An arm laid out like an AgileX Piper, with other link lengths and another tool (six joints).
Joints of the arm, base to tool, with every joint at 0 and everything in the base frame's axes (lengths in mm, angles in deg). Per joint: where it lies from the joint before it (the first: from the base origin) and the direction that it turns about. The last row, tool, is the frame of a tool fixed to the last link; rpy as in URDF.
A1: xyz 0 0 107.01 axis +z
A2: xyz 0 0 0 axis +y
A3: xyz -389.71 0 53.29 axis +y
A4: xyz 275.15 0 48.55 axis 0.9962 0 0.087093
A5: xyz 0 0 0 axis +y
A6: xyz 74.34 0 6.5 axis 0.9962 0 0.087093
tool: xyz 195.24 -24 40.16 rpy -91.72 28.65 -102.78
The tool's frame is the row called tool.
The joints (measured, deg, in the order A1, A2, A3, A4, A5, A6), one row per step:
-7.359 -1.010 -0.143 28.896 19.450 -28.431
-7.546 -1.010 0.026 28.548 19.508 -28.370
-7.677 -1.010 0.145 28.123 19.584 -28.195
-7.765 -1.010 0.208 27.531 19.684 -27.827
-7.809 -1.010 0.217 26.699 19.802 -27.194
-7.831 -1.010 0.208 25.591 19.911 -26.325
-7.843 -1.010 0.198 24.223 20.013 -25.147
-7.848 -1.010 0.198 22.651 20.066 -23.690
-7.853 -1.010 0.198 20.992 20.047 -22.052
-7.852 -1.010 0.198 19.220 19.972 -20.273
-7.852 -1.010 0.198 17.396 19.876 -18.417
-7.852 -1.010 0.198 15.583 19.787 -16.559
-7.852 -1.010 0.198 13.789 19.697 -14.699
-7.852 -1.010 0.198 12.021 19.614 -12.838
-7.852 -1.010 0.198 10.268 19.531 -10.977
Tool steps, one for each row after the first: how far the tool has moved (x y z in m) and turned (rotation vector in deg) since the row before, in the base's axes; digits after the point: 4 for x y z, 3 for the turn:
0.0000 -0.0008 -0.0020 -0.258 0.265 -0.208
0.0000 -0.0007 -0.0017 -0.227 0.246 -0.173
-0.0001 -0.0008 -0.0014 -0.208 0.239 -0.175
-0.0002 -0.0010 -0.0011 -0.191 0.240 -0.204
-0.0002 -0.0014 -0.0011 -0.235 0.253 -0.267
-0.0003 -0.0018 -0.0012 -0.190 0.280 -0.359
-0.0004 -0.0022 -0.0012 -0.123 0.266 -0.460
-0.0004 -0.0026 -0.0009 -0.039 0.198 -0.543
-0.0004 -0.0029 -0.0007 -0.020 0.143 -0.603
-0.0004 -0.0030 -0.0005 0.000 0.109 -0.635
-0.0004 -0.0030 -0.0004 0.012 0.093 -0.633
-0.0005 -0.0029 -0.0003 0.030 0.069 -0.632
-0.0005 -0.0029 -0.0003 0.056 0.052 -0.627
-0.0005 -0.0029 -0.0002 0.069 0.030 -0.624

